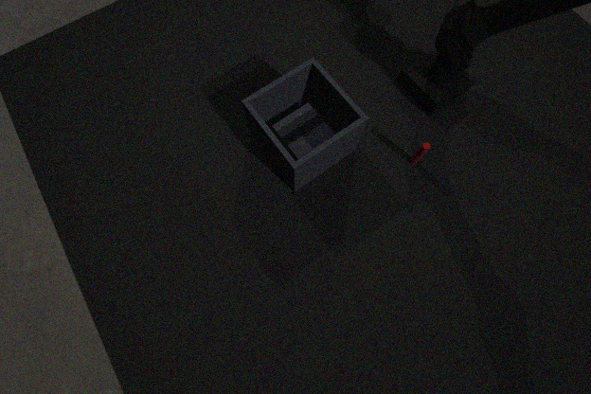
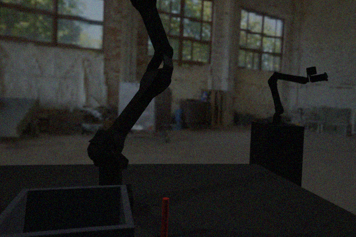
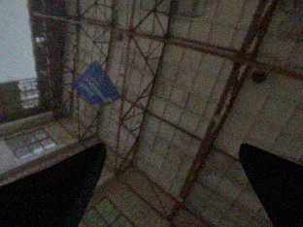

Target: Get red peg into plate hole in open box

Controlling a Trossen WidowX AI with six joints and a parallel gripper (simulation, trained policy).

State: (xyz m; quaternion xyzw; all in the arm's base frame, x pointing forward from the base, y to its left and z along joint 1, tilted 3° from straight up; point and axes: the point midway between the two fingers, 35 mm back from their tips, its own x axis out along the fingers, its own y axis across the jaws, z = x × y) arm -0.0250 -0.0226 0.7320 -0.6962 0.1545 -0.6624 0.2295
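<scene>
Right now my gripper tip is 76 cm above the red peg, 20 cm to the right of it and 20 cm short of it. Also, from my gripper tip: pale plate 75 cm below, 37 cm ahead, 4 cm to the left.
</scene>
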